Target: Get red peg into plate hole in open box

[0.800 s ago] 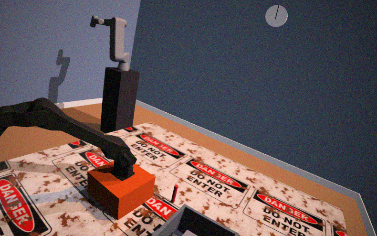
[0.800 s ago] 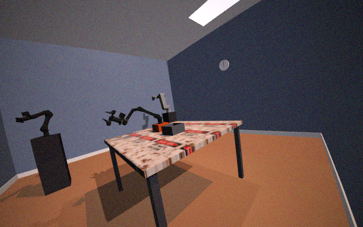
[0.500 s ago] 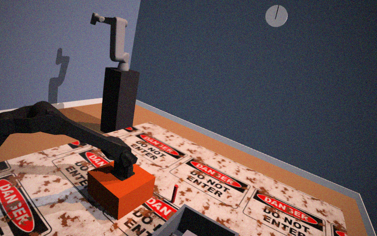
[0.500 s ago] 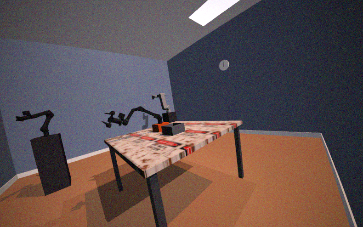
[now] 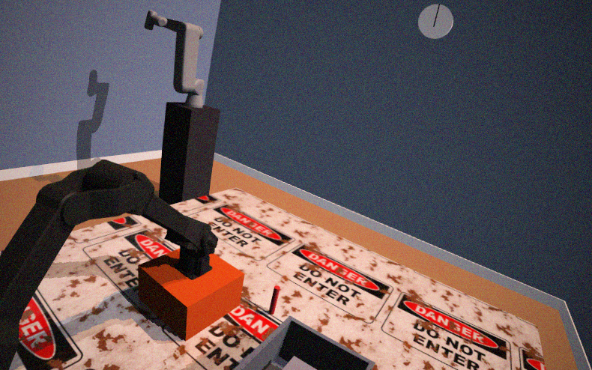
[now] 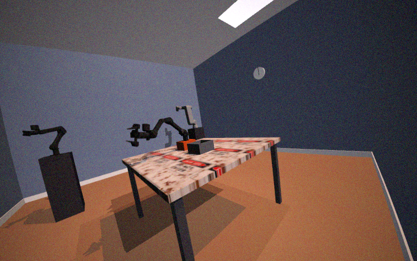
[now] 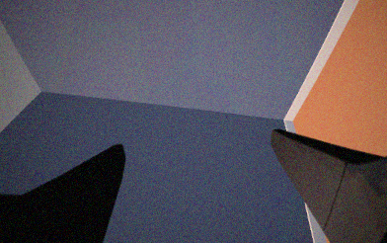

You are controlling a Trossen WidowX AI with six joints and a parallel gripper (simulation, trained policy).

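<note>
Now: the red peg 4 cm behind my gripper tip, 78 cm to the left of it and 24 cm below it. The rest, counted from my gripper tip: grey box: 14 cm ahead, 60 cm to the left, 26 cm below.
</note>
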